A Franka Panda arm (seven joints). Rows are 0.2 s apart.
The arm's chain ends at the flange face. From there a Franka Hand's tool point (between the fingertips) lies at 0.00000 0.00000 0.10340 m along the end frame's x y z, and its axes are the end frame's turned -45 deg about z.
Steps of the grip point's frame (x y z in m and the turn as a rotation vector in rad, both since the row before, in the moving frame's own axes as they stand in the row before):
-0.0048, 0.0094, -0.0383, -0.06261, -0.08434, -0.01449
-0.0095, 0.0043, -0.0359, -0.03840, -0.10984, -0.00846
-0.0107, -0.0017, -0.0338, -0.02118, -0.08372, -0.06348
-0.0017, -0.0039, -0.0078, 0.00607, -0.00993, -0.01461
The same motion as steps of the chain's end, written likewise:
0.0048, -0.0007, -0.0377, -0.10391, -0.01537, -0.01449
0.0015, -0.0011, -0.0352, -0.10482, -0.05052, -0.00846
-0.0044, -0.0014, -0.0334, -0.07418, -0.04422, -0.06348
-0.0028, -0.0018, -0.0078, -0.00273, -0.01131, -0.01461

